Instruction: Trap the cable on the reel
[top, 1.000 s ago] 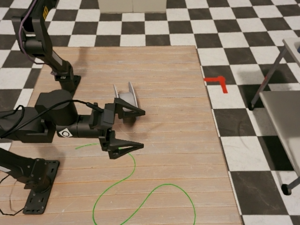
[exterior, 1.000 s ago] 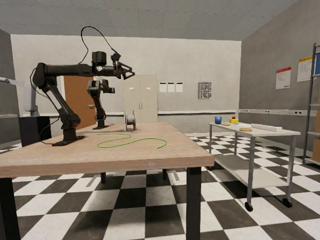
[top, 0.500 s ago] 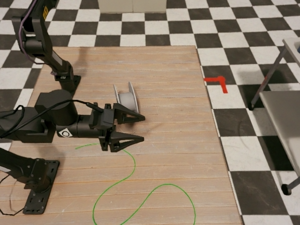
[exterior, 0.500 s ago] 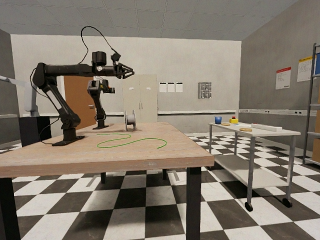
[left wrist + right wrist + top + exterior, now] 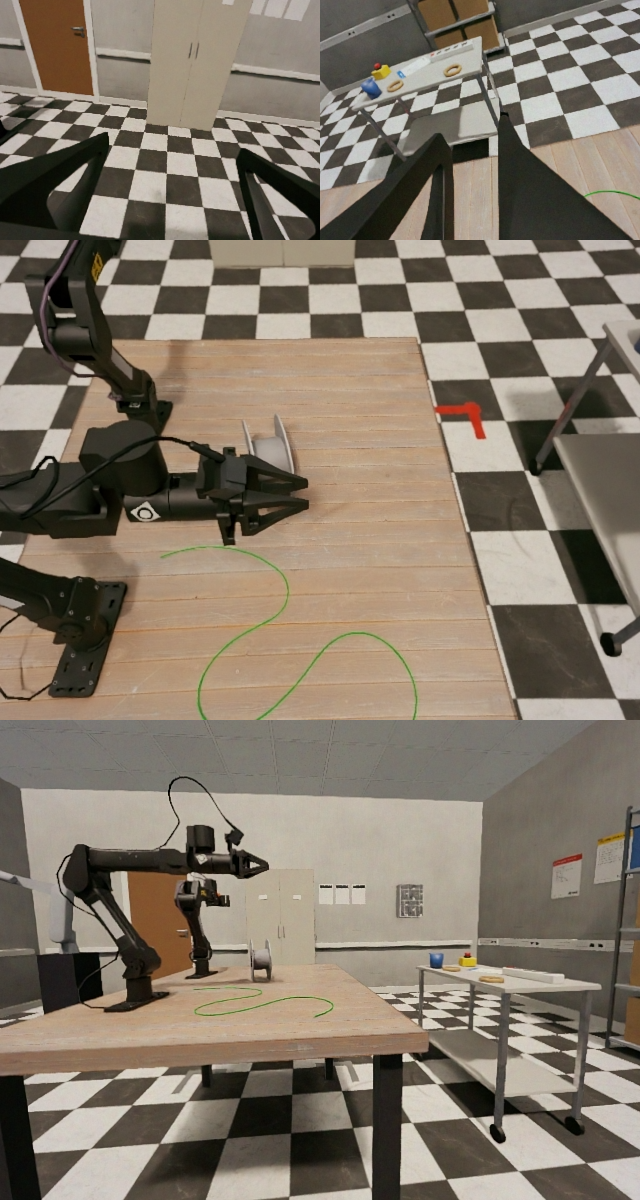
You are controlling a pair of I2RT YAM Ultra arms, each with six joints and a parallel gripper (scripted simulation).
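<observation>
Now: right hand 32 cm to the right of the grey reel, 31 cm above it and 8 cm past it.
</observation>
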